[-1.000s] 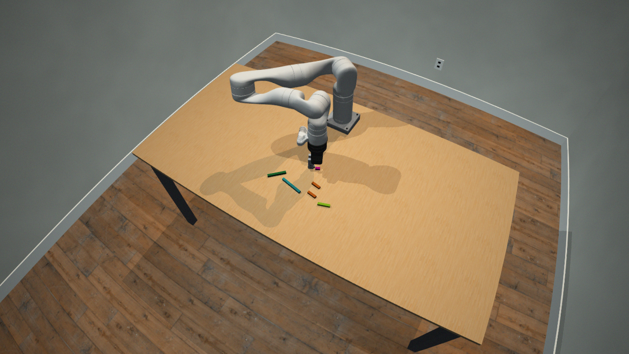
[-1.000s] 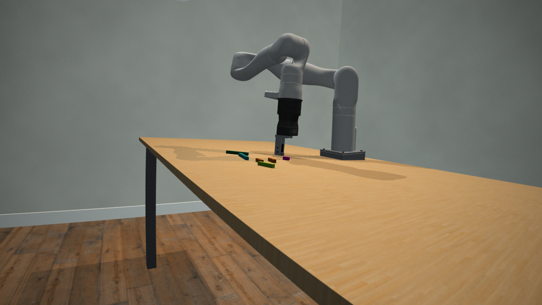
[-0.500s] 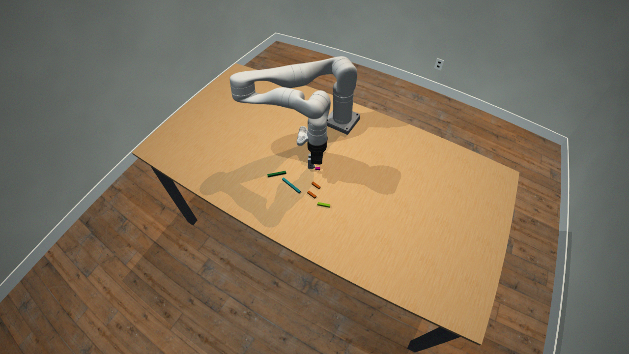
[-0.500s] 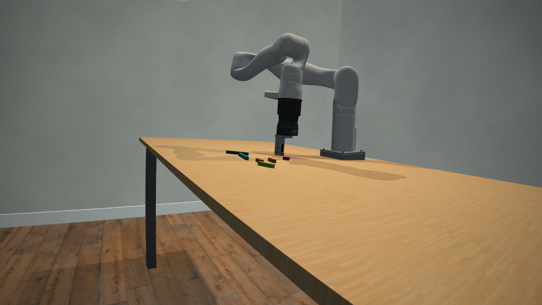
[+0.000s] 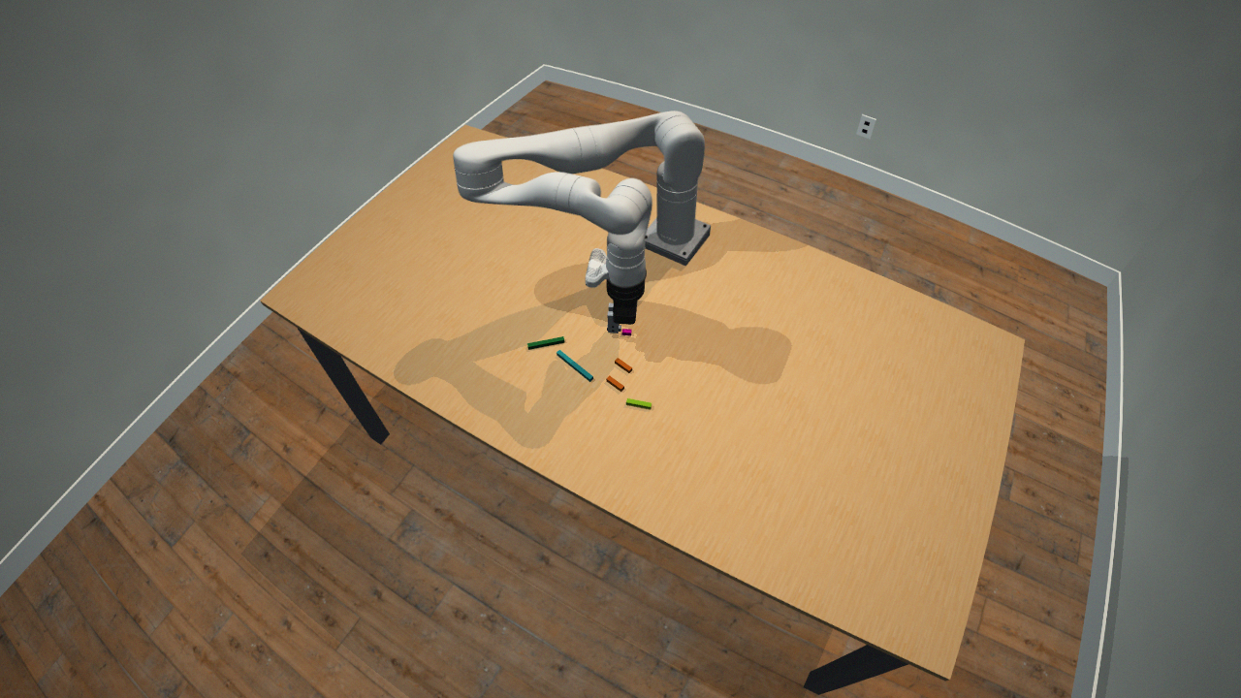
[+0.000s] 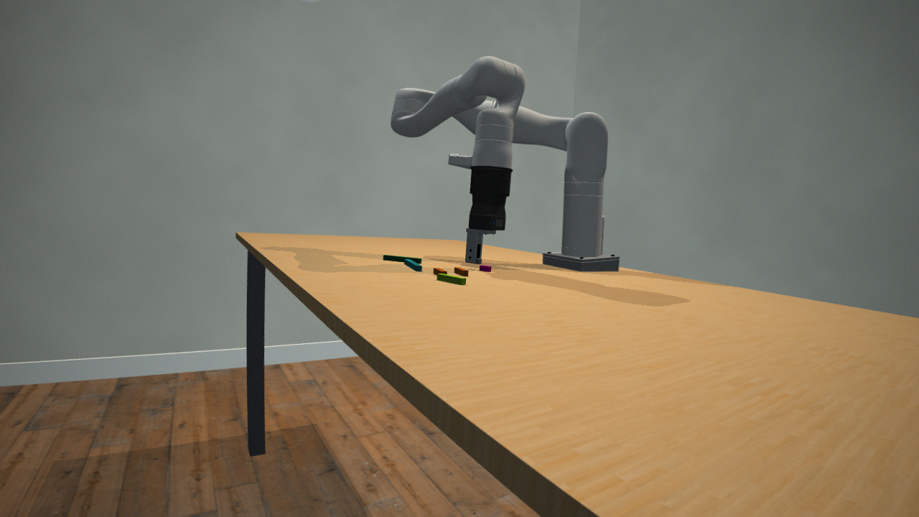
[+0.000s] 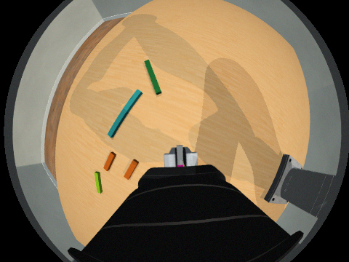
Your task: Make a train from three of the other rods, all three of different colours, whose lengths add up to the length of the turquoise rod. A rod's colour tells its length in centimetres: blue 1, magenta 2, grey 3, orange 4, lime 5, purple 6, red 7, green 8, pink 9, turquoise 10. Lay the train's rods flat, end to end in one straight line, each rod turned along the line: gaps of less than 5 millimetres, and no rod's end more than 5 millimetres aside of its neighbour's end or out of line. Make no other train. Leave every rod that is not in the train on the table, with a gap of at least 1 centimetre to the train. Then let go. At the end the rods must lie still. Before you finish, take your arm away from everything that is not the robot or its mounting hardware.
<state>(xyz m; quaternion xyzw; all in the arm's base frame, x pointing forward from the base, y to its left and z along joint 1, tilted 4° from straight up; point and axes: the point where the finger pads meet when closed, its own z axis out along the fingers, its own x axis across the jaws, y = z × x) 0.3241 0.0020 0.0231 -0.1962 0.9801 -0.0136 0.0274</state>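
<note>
The grey rod lies 20 mm below my hand. From my hand the other things lie so: green rod: 110 mm to the right, 90 mm ahead, 30 mm below; then turquoise rod: 120 mm ahead, 30 mm to the right, 30 mm below; then magenta rod: 30 mm to the left, 30 mm below, 10 mm behind.
</note>
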